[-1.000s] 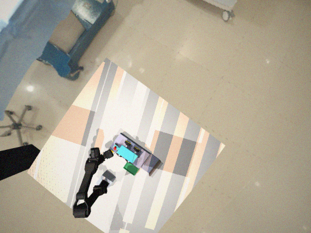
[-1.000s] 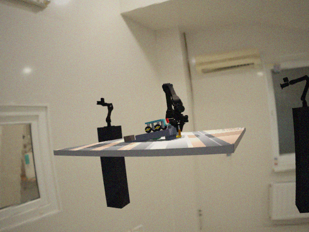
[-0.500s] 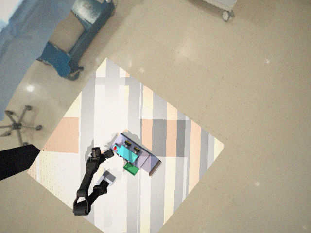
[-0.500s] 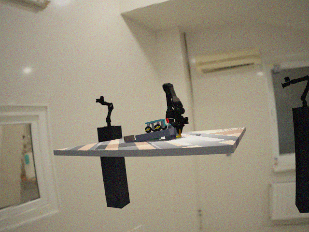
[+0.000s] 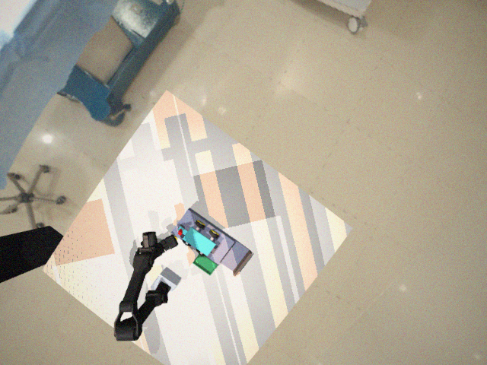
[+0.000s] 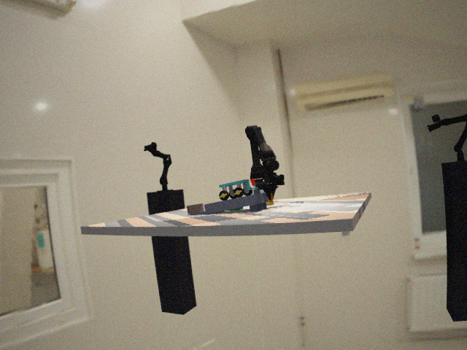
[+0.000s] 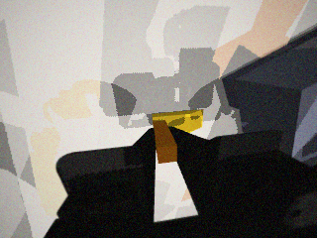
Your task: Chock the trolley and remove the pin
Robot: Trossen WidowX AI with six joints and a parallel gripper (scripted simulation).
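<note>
Right now the red-headed stop pin is 140 mm ahead of my gripper tip, 90 mm above it and 40 mm to the right of it. The rest, counted from my gripper tip: yellow chock 20 mm ahead, 10 mm to the right, 10 mm below; then grey ramp 150 mm to the right, 150 mm ahead, 10 mm above; then trolley 150 mm ahead, 140 mm to the right, 70 mm above.
</note>
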